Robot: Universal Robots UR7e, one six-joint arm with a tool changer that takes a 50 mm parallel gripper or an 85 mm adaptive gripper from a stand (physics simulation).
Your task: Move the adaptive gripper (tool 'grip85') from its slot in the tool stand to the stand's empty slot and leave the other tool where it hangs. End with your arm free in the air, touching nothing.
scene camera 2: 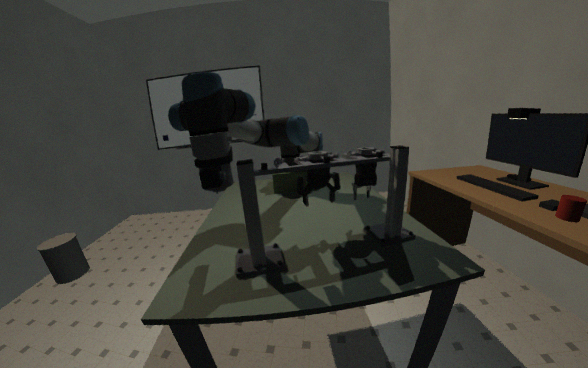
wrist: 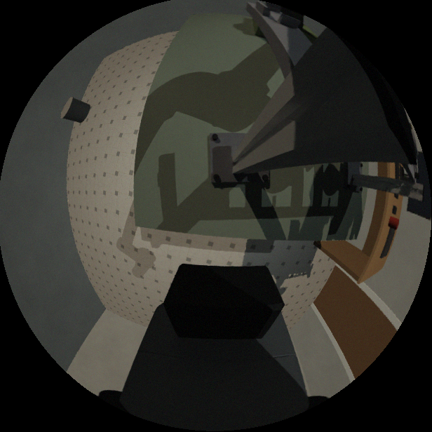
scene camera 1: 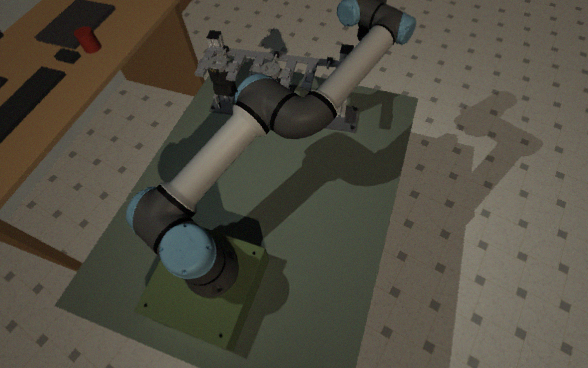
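Seen in the pictures: arm's base, origin of its link: (scene camera 1: 212,269).
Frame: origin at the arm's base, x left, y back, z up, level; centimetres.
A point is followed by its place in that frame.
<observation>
The tool stand (scene camera 1: 245,53) @(x 12.8, y -68.8, z 17.4 cm) (scene camera 2: 251,215) @(x -21.0, y -76.0, z 6.5 cm) holds both tools. The adaptive gripper (scene camera 2: 319,199) hangs in the middle slot, with its fingers spread and no object between them. The parallel gripper (scene camera 2: 362,194) hangs beside it, near the right post in scene camera 2; its dark body also shows in scene camera 1. The empty slot (scene camera 2: 287,163) is near the left post. My arm's bare tool changer (scene camera 2: 214,177) @(x -25.0, y -91.2, z 21.3 cm) carries no gripper. It hangs in the air left of that post. In the wrist view a black housing (wrist: 225,300) and the near post (wrist: 345,100) show; the arm partly hides the stand in scene camera 1.
The stand is on the green table (scene camera 1: 320,250) @(x -27.3, y -17.5, z -10.7 cm) (scene camera 2: 200,305) @(x -35.9, y -88.6, z -10.7 cm). Its near post is close to my wrist. A wooden desk (scene camera 1: 107,60) (scene camera 2: 480,175) with a monitor (scene camera 2: 535,142) and a red cup (scene camera 1: 88,40) (scene camera 2: 571,208) stands beside it. A bin (scene camera 2: 65,260) (wrist: 76,110) stands on the floor.
</observation>
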